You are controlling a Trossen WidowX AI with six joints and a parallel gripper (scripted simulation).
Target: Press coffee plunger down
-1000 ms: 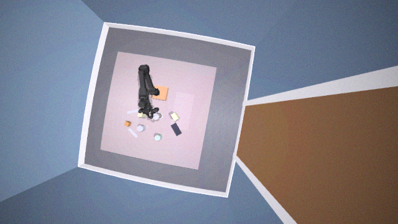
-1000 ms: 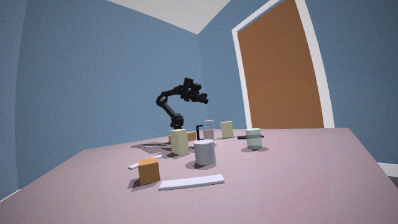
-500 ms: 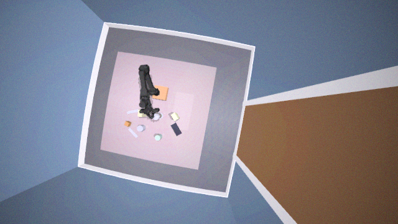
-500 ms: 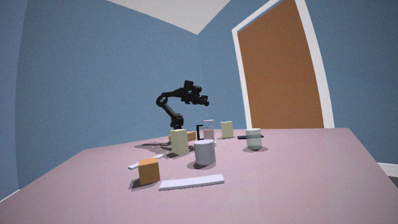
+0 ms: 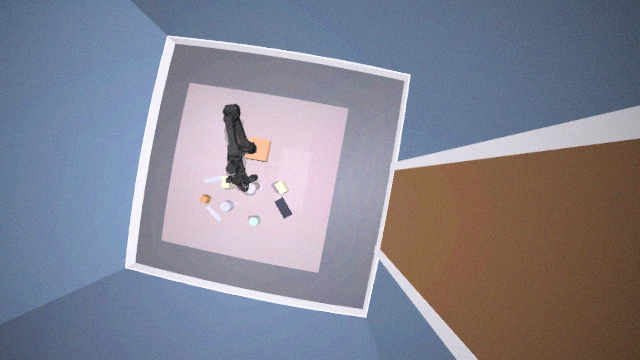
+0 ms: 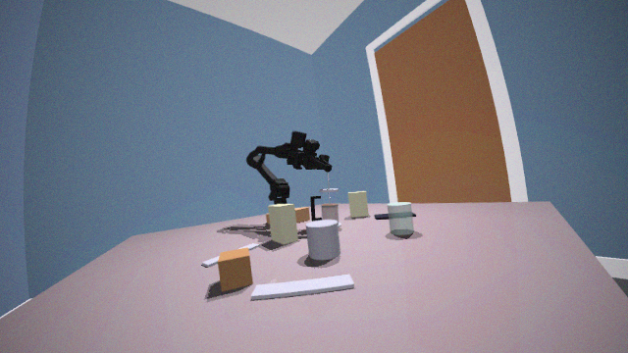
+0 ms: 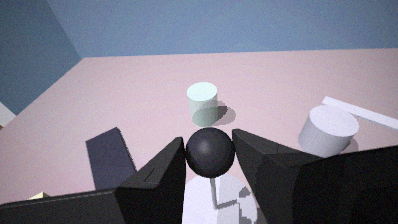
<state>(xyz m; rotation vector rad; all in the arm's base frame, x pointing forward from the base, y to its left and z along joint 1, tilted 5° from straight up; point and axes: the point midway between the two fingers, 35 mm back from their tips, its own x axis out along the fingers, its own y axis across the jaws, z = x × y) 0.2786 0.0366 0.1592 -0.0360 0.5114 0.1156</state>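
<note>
My gripper tip is 2 cm past the coffee press, 2 cm to the left of it and 11 cm above it. From my gripper tip the other things lie so: dark bar: 13 cm ahead, 21 cm to the left, 22 cm below; then grey cylinder: 14 cm ahead, 21 cm to the right, 19 cm below; then pale green cylinder: 23 cm ahead, 1 cm to the left, 18 cm below.
</note>
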